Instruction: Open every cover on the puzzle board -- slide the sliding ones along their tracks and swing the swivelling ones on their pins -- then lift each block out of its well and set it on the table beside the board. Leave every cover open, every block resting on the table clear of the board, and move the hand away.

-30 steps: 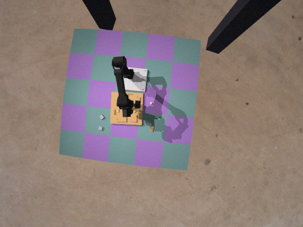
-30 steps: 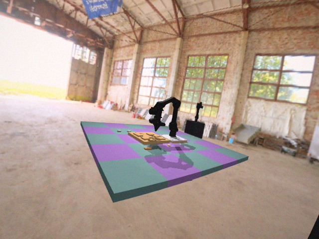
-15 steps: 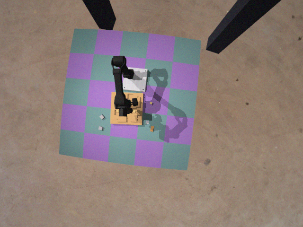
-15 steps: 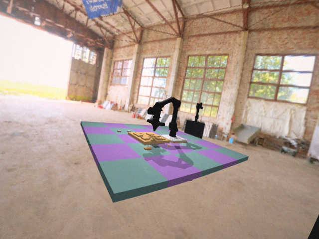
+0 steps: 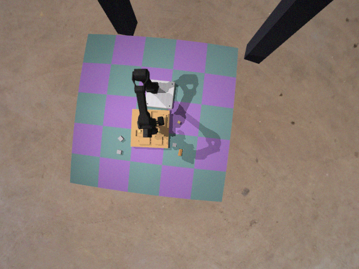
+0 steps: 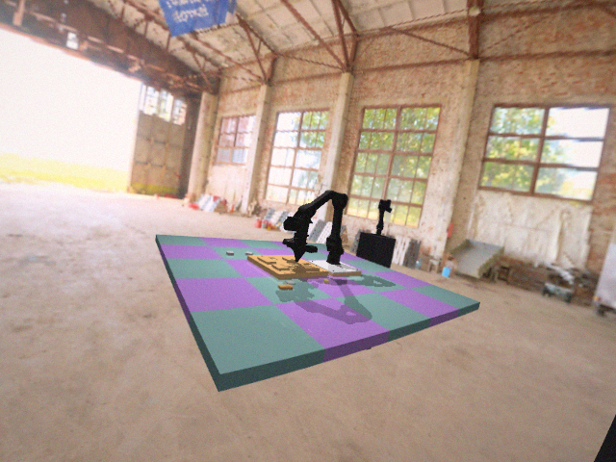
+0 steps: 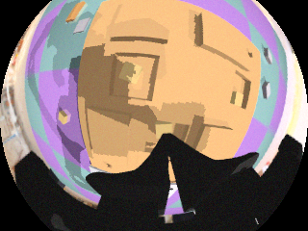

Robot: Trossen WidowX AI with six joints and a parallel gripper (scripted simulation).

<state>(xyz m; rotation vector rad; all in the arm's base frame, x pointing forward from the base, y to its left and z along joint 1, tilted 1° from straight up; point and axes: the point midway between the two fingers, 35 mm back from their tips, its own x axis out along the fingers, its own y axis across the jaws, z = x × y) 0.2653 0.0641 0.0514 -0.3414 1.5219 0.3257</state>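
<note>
The orange puzzle board lies 4 cm ahead of my gripper tip and 1 cm below it. The rest, counted from my gripper tip: orange block 26 cm to the left, 17 cm ahead, 3 cm below.
</note>
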